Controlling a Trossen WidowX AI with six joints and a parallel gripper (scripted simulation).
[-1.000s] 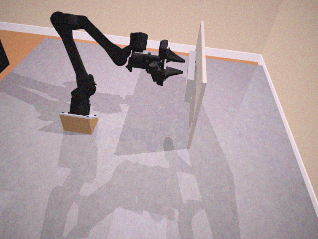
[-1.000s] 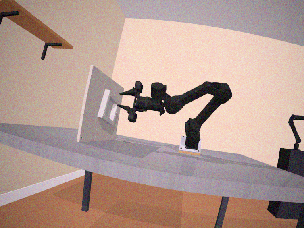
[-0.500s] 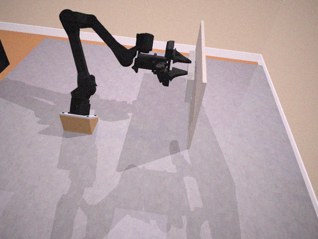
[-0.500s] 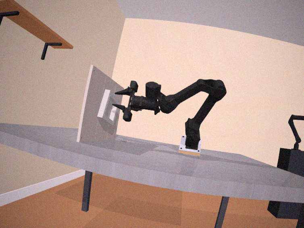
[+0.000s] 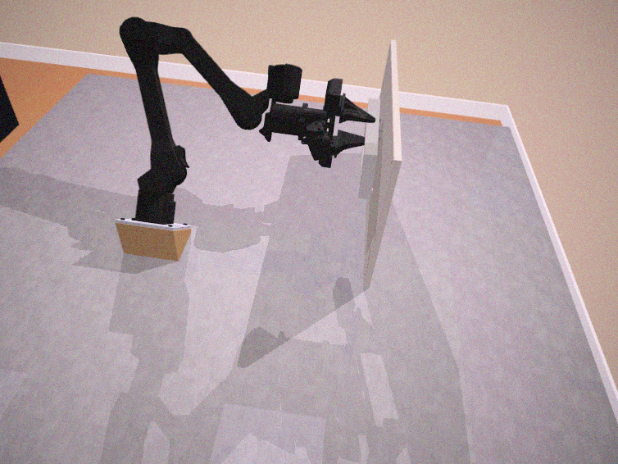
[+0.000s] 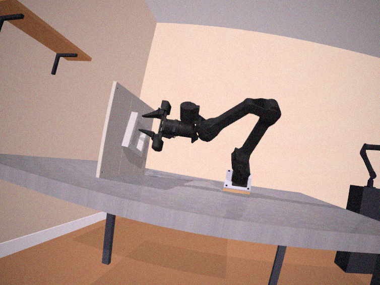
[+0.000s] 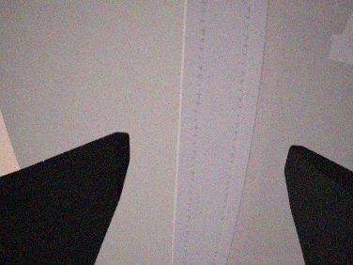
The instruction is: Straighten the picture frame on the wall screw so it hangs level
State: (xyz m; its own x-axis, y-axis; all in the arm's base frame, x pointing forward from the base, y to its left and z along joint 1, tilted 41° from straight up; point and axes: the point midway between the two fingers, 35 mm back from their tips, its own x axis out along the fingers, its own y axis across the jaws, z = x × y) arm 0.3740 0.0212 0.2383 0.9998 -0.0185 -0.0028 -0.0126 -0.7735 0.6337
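My gripper tip is 5 cm above the pale picture frame, 2 cm to the right of it and 1 cm short of it. From my gripper tip the other things lie so: cream wall board 6 cm below, 2 cm ahead, 1 cm to the left.
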